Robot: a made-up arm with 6 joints. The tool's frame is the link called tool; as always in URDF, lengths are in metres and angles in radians.
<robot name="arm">
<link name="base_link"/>
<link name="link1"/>
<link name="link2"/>
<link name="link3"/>
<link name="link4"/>
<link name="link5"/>
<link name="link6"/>
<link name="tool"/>
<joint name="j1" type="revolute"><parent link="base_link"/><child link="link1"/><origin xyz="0.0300 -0.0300 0.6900"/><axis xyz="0 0 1"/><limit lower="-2.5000" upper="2.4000"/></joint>
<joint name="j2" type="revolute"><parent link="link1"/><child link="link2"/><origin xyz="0.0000 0.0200 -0.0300"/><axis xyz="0.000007 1 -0.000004"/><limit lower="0.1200" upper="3.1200"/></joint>
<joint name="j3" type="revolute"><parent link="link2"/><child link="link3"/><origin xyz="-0.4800 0.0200 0.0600"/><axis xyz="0.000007 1 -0.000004"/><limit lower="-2.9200" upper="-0.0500"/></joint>
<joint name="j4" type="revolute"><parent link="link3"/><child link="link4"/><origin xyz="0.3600 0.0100 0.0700"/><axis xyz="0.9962 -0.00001 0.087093"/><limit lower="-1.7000" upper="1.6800"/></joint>
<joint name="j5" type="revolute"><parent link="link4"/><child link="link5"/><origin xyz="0.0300 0.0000 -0.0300"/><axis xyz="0.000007 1 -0.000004"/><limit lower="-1.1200" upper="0.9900"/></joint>
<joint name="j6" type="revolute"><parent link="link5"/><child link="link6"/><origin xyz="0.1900 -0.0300 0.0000"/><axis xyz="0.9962 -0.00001 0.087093"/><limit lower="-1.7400" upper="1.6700"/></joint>
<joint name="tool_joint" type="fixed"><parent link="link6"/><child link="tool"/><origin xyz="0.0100 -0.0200 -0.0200" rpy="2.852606 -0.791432 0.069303"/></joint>
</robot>
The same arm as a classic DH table. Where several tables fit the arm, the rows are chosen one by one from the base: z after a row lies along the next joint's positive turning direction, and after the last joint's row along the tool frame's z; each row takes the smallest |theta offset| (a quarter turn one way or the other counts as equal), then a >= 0, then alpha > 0; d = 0 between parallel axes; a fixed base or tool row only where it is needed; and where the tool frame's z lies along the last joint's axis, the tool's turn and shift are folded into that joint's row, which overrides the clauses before.
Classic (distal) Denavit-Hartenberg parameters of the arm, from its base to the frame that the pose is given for. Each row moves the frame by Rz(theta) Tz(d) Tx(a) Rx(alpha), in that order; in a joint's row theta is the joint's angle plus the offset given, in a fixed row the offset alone. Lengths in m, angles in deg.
base (fixed): a 0.0424; alpha 0.00; d 0.0000; theta_offset -45.00
j1: a 0.0000; alpha -90.00; d 0.6600; theta_offset 45.00
j2: a -0.4837; alpha 0.00; d 0.0000; theta_offset 7.13
j3: a -0.0384; alpha 90.00; d 0.0500; theta_offset 77.88
j4: a 0.0325; alpha -90.00; d 0.3920; theta_offset 0.00
j5: a 0.0165; alpha 90.00; d -0.0300; theta_offset 0.00
j6: a -0.0126; alpha 50.31; d 0.1760; theta_offset 72.06
tool (fixed): a 0.0000; alpha 0.00; d 0.0337; theta_offset 98.81
Joint limits (deg, base to tool): -143.24..137.51 6.88..178.76 -167.30..-2.86 -97.40..96.26 -64.17..56.72 -99.69..95.68

